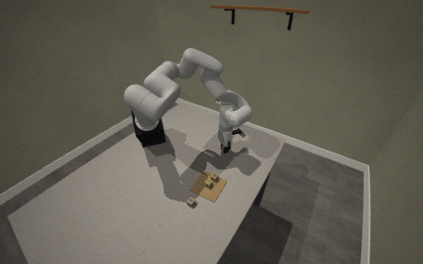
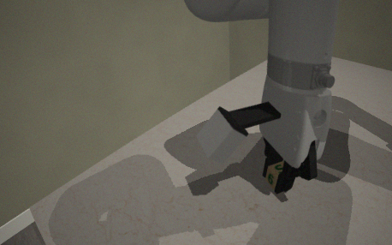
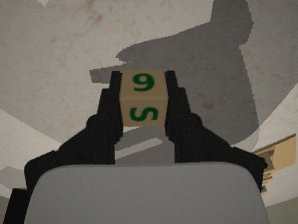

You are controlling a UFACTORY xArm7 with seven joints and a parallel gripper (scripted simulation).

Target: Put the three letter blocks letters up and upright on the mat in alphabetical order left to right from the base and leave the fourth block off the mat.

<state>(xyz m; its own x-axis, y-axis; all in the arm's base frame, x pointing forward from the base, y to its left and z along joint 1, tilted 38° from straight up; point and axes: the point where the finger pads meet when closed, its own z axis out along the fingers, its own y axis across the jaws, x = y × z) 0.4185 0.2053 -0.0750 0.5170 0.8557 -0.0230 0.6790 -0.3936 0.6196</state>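
My gripper is now 1 cm above the wooden block. The rest, counted from my hand: tan mat: 5 cm ahead, 26 cm to the right, 2 cm below.
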